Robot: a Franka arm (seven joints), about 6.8 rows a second.
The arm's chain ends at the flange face. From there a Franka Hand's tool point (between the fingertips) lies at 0.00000 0.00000 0.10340 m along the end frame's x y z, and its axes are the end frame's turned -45 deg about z.
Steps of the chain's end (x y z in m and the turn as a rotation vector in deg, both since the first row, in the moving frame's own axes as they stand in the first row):
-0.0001, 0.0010, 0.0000, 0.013, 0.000, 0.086
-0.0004, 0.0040, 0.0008, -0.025, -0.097, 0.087
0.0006, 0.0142, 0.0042, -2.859, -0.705, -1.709
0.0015, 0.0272, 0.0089, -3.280, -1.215, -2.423
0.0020, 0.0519, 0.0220, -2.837, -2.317, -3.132
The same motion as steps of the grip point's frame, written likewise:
-0.0008, 0.0006, 0.0000, 0.009, 0.009, 0.086
-0.0033, 0.0025, 0.0008, 0.051, -0.086, 0.087
-0.0141, 0.0133, 0.0041, -1.523, -2.520, -1.709
-0.0238, 0.0230, 0.0087, -1.460, -3.178, -2.423
-0.0418, 0.0390, 0.0218, -0.368, -3.644, -3.132

